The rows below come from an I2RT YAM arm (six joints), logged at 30 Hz.
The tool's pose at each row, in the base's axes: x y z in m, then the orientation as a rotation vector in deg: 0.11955, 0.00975, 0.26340, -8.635, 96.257, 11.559; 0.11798, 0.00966, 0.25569, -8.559, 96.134, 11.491; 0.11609, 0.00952, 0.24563, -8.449, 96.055, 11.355; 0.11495, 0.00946, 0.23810, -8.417, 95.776, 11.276; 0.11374, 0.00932, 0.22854, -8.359, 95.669, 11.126; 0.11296, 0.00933, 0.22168, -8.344, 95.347, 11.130; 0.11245, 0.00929, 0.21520, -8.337, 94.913, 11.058; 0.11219, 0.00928, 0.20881, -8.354, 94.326, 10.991; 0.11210, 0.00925, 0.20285, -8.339, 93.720, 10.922; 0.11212, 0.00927, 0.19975, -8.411, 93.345, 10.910; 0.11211, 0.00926, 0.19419, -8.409, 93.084, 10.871; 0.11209, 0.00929, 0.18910, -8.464, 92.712, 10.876
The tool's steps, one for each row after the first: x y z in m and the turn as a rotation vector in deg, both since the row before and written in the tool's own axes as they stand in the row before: 0.00784, -0.00009, -0.00068, 0.084, -0.130, -0.004; 0.01021, -0.00017, -0.00076, 0.151, -0.089, -0.017; 0.00761, -0.00014, -0.00031, 0.059, -0.279, -0.055; 0.00963, -0.00029, -0.00022, 0.129, -0.111, -0.063; 0.00690, -0.00011, -0.00006, -0.007, -0.321, -0.021; 0.00650, -0.00020, 0.00012, 0.034, -0.430, -0.084; 0.00638, -0.00021, 0.00031, 0.010, -0.579, -0.112; 0.00594, -0.00023, 0.00037, 0.029, -0.602, -0.095; 0.00309, -0.00010, 0.00023, -0.051, -0.364, -0.092; 0.00555, -0.00020, 0.00033, 0.016, -0.259, -0.050; 0.00508, -0.00014, 0.00028, -0.052, -0.363, -0.071
